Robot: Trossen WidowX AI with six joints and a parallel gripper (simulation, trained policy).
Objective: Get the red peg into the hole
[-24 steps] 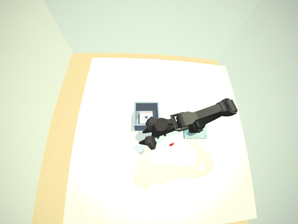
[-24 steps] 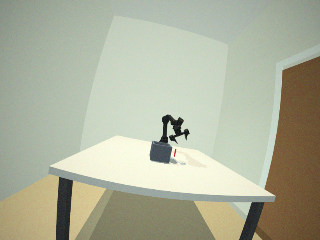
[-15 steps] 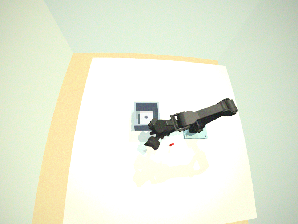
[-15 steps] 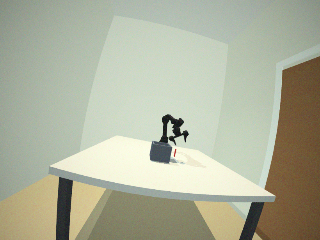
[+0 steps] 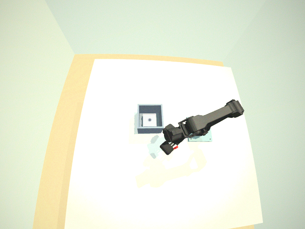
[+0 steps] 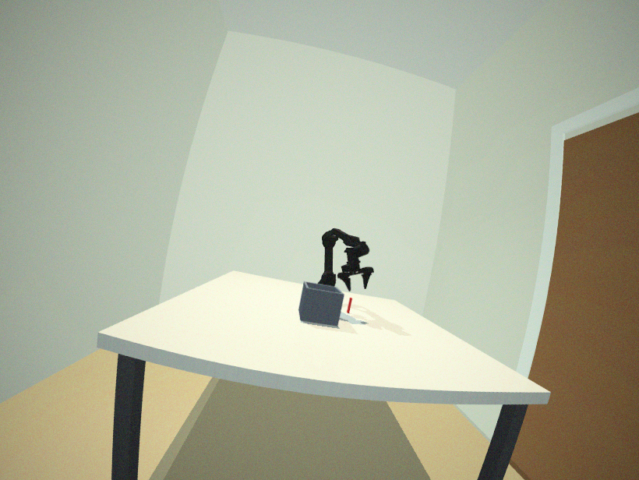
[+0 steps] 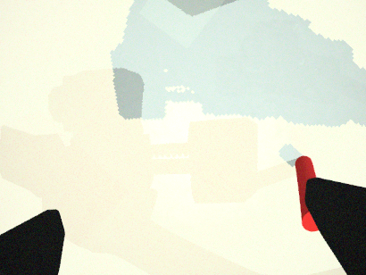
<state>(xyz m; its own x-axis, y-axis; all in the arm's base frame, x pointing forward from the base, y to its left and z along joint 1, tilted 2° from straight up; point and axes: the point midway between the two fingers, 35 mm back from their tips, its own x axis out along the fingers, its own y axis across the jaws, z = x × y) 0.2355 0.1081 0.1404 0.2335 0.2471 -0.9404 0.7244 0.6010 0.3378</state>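
The red peg lies 70 mm behind my gripper tip and 100 mm below it. Round my gripper tip: grey plate 100 mm ahead, 190 mm to the right, 90 mm below.
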